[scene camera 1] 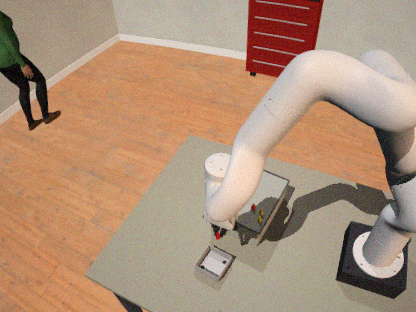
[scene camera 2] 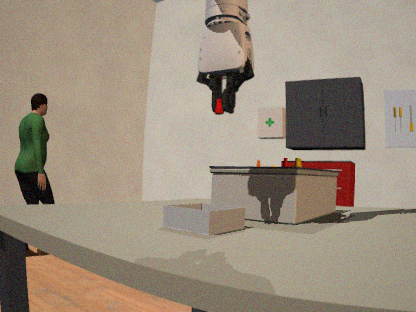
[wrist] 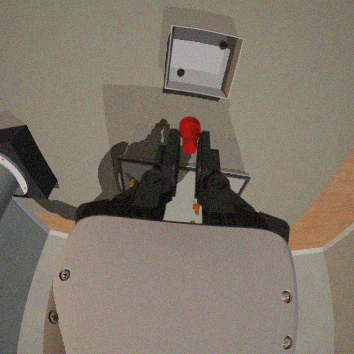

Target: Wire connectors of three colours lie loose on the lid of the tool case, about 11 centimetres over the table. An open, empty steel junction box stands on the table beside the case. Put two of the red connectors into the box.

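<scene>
My gripper is shut on a red connector, which shows at the fingertips. It hangs high, well above the level of the lid. The steel junction box stands open on the table, its floor bare but for two dark round spots. Another red connector stands on the tool case, partly hidden by the arm in scene camera 1.
Yellow connectors and an orange connector are on the lid. The arm's black base stands on the table. A person in green stands beyond the table.
</scene>
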